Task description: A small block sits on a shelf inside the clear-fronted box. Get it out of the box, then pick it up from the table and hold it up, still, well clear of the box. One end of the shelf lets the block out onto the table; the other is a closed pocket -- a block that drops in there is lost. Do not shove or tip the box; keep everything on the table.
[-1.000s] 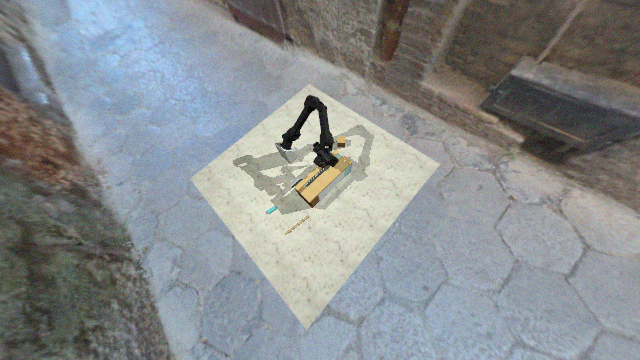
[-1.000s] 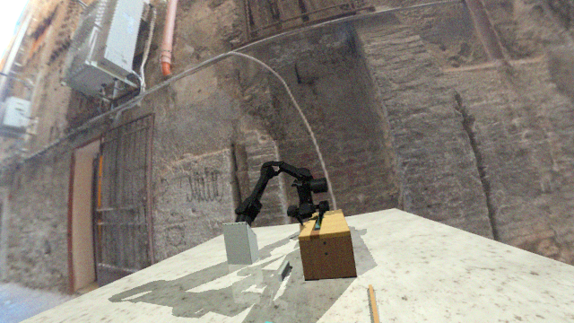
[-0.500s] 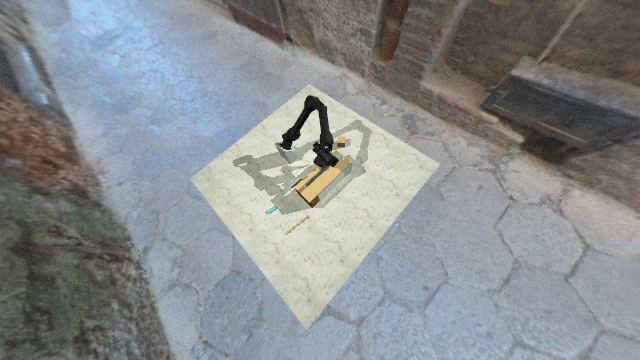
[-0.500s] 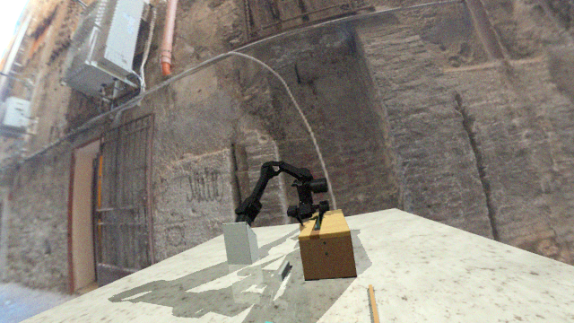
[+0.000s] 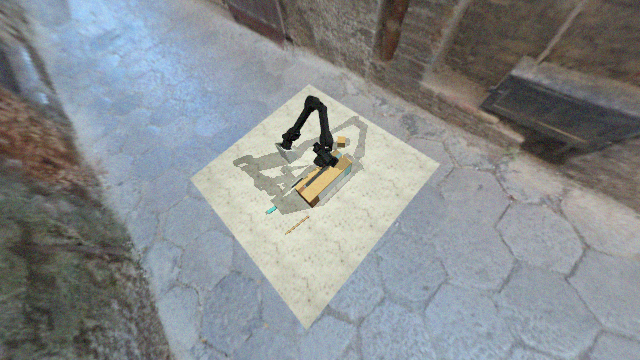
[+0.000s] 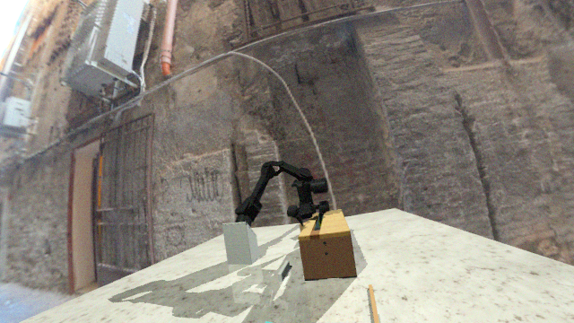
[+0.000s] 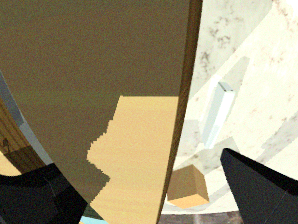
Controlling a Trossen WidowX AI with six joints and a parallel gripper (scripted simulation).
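Right now my gripper tip is 5 cm short of the yellow block and 2 cm to the right of it. Also, from my gripper tip: thin stick (19 cm ahead, 44 cm to the right, 8 cm below); brown block (7 cm behind, 18 cm to the left, 6 cm below); clear-fronted box (4 cm ahead, 12 cm to the right, 3 cm below).
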